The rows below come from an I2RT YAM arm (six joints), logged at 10 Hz.
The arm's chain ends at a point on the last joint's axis. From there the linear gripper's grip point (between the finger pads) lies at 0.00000 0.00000 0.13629 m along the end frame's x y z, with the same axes.
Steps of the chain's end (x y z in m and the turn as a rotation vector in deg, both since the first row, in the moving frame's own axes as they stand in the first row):
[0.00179, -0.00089, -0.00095, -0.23, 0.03, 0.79]
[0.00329, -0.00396, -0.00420, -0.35, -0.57, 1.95]
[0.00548, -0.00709, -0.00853, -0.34, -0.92, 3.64]
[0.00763, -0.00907, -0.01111, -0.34, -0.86, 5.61]
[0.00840, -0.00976, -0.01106, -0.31, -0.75, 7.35]
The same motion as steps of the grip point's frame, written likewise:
[0.00186, -0.00034, -0.00095, -0.23, 0.03, 0.79]
[0.00192, -0.00315, -0.00421, -0.35, -0.57, 1.95]
[0.00327, -0.00635, -0.00855, -0.34, -0.92, 3.64]
[0.00555, -0.00836, -0.01113, -0.34, -0.86, 5.61]
[0.00657, -0.00914, -0.01107, -0.31, -0.75, 7.35]

